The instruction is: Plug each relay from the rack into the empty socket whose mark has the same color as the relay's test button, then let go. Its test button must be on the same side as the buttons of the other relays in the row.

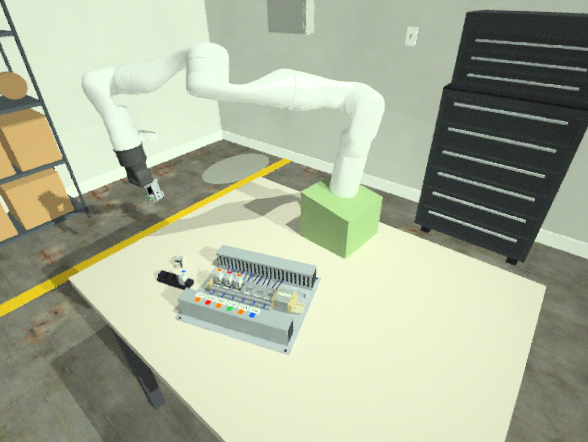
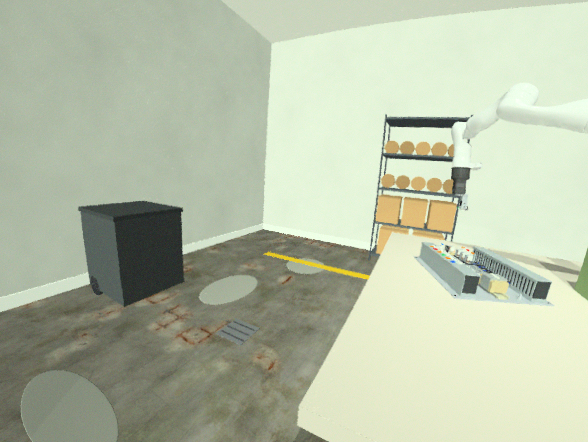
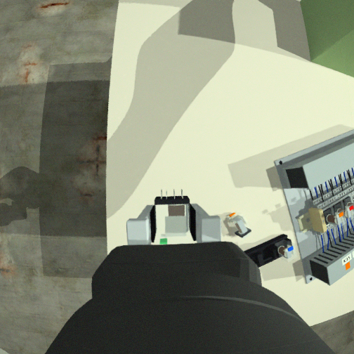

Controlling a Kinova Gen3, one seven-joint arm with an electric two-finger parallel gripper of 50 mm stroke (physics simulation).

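Pixels of known places: gripper, fingertip midpoint: (image 1: 156, 197) (image 2: 462, 208); arm's base, link origin: (image 1: 343, 189).
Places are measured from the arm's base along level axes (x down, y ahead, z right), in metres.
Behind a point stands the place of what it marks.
My gripper (image 1: 155, 191) @(x -0.014, y 0.331, z 0.495 m) (image 2: 464, 202) @(x -0.014, y 0.331, z 0.495 m) (image 3: 172, 216) is shut on a clear relay (image 3: 176, 223) with a green test button; its pins point away from the palm. It hangs high, left of the panel (image 1: 297, 330) @(x 0.159, y 0.453, z -0.067 m) (image 3: 304, 245). The black rack (image 1: 167, 279) @(x 0.144, y 0.480, z 0.345 m) (image 3: 265, 254) holds a relay (image 1: 183, 275) @(x 0.116, y 0.465, z 0.289 m) (image 3: 285, 251) with a blue button. A relay (image 1: 179, 261) @(x 0.136, y 0.410, z 0.363 m) (image 3: 237, 225) with an orange button lies tipped on the table beside the rack. The row's three relays (image 1: 229, 279) @(x 0.100, y 0.430, z 0.151 m) have buttons toward the rear duct. Three empty sockets (image 1: 259, 292) @(x 0.131, y 0.409, z 0.072 m) follow, marked green (image 1: 229, 308) @(x 0.098, y 0.513, z 0.089 m), orange (image 1: 240, 311) @(x 0.098, y 0.508, z 0.059 m) and blue (image 1: 252, 315) @(x 0.098, y 0.505, z 0.026 m).
A slotted rear duct (image 1: 267, 265) @(x 0.100, y 0.335, z 0.090 m) and a front duct (image 1: 235, 317) @(x 0.104, y 0.525, z 0.062 m) flank the row. A beige terminal block (image 1: 284, 301) @(x 0.115, y 0.418, z -0.012 m) stands at its right end. The green arm base (image 1: 345, 220) @(x 0.018, y 0.140, z -0.063 m) is behind the panel. A shelf rack (image 2: 382, 165) stands beyond the table.
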